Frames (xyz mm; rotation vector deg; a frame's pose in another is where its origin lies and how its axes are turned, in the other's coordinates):
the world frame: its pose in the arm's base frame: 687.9 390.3 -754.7 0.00 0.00 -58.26
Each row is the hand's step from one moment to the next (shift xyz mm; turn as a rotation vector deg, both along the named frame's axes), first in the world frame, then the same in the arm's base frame.
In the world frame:
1: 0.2 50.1 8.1 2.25 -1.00 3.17
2: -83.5 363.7 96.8 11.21 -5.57 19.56
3: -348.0 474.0 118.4 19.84 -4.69 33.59
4: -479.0 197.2 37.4 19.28 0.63 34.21
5: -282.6 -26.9 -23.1 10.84 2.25 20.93
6: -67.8 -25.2 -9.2 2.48 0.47 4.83
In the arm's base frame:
1: 42.7 26.2 8.1 0.33 -2.44 3.17
2: 265.4 262.3 96.8 1.16 -12.46 19.56
3: 220.0 545.3 118.4 6.45 -19.34 33.59
4: -84.3 511.1 37.4 10.68 -16.07 34.21
5: -171.5 226.2 -23.1 7.62 -8.04 20.93
6: -57.1 44.4 -9.2 1.70 -1.86 4.83

